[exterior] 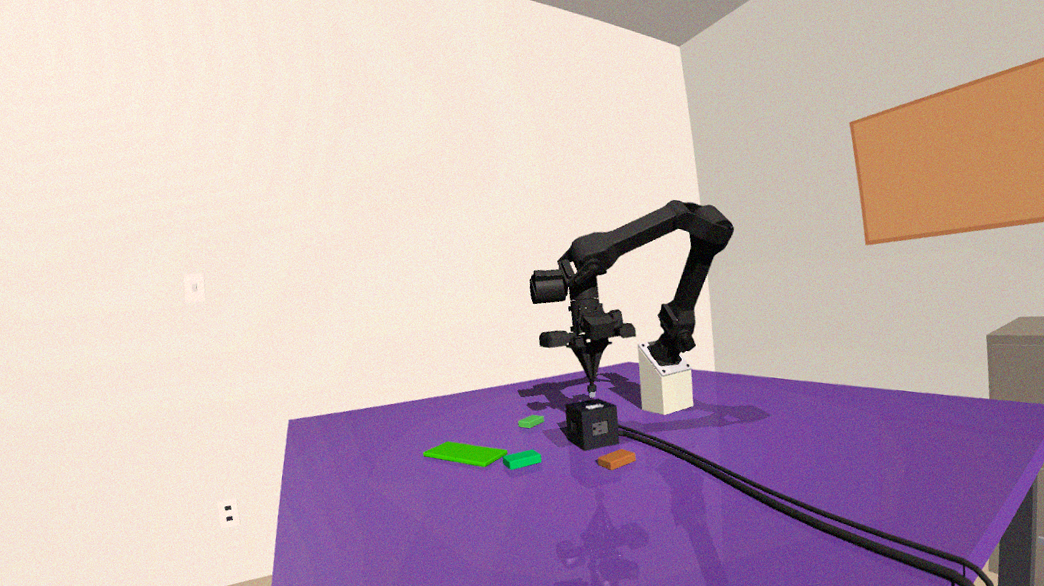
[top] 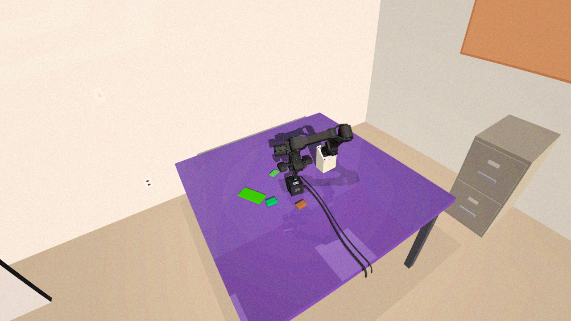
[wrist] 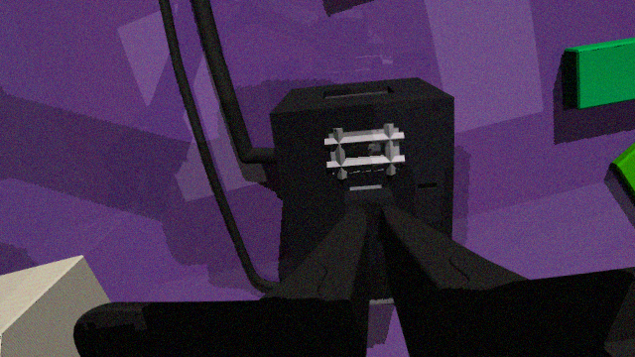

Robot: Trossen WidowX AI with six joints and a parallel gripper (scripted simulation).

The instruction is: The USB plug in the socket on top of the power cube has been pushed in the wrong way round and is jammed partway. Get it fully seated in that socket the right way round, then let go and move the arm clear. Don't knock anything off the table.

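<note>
The USB plug is 20 mm below my gripper tip. Round my gripper tip: orange block 120 mm below, 110 mm to the left, 30 mm ahead; then teal block 160 mm ahead, 120 mm below; then USB socket 60 mm below.
</note>
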